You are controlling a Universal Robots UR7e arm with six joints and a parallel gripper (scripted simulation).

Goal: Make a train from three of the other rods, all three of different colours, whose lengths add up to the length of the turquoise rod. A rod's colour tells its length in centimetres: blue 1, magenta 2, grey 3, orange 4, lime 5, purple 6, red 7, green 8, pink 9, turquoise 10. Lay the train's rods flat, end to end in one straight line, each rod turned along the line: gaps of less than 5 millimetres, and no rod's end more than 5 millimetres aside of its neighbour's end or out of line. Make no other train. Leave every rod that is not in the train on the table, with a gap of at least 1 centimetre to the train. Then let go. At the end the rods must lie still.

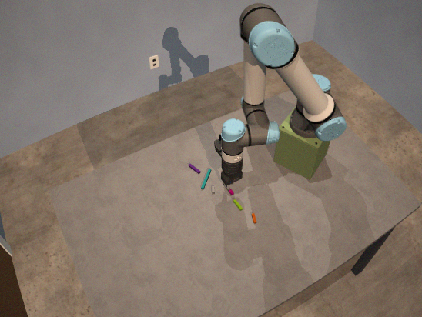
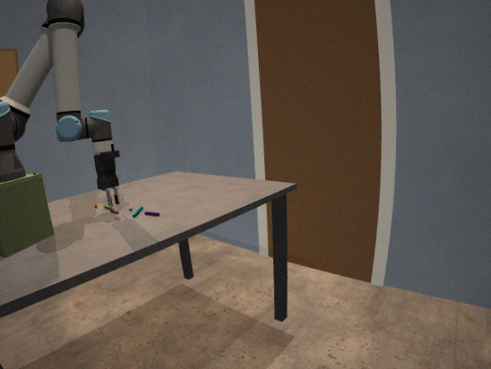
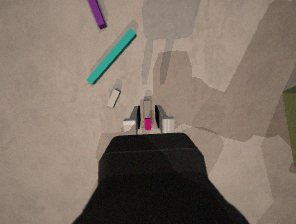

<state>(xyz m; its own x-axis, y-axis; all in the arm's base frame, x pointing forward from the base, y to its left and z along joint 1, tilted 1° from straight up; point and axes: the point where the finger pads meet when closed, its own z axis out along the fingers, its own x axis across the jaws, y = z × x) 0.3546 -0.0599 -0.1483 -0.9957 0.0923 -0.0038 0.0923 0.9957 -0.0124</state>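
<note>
Right now my hand is 3 cm to the right of the magenta rod and 4 cm above it. The rest, counted from my hand: turquoise rod 4 cm ahead, 9 cm to the right, 4 cm below; purple rod 5 cm ahead, 16 cm to the right, 4 cm below; lime rod 2 cm ahead, 9 cm to the left, 4 cm below.
</note>
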